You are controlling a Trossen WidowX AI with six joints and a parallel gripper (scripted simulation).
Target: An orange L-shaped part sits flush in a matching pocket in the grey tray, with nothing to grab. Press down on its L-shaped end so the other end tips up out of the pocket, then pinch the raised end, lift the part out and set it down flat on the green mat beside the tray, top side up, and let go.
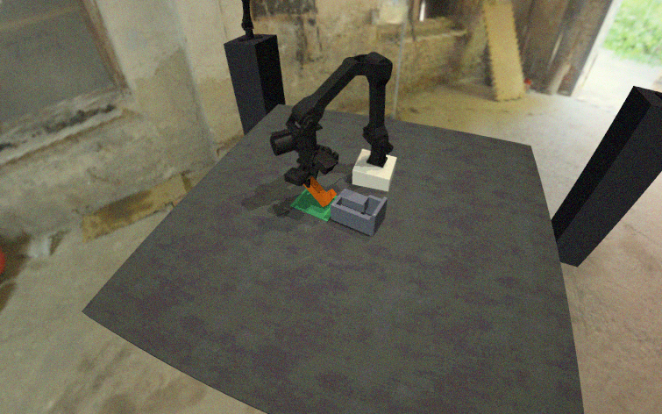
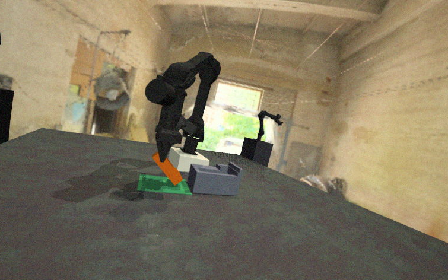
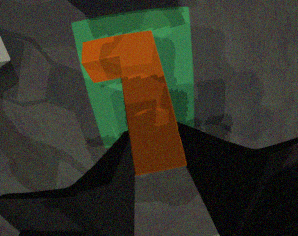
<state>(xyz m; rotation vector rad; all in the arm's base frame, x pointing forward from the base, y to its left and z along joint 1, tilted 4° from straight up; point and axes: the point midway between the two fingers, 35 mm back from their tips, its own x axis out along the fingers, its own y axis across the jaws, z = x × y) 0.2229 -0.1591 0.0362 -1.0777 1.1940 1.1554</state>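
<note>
My gripper tip is 1 cm past the orange L-shaped part, 3 cm to the right of it and 3 cm above it. Also, from my gripper tip: green mat 2 cm to the left, 9 cm below.
</note>
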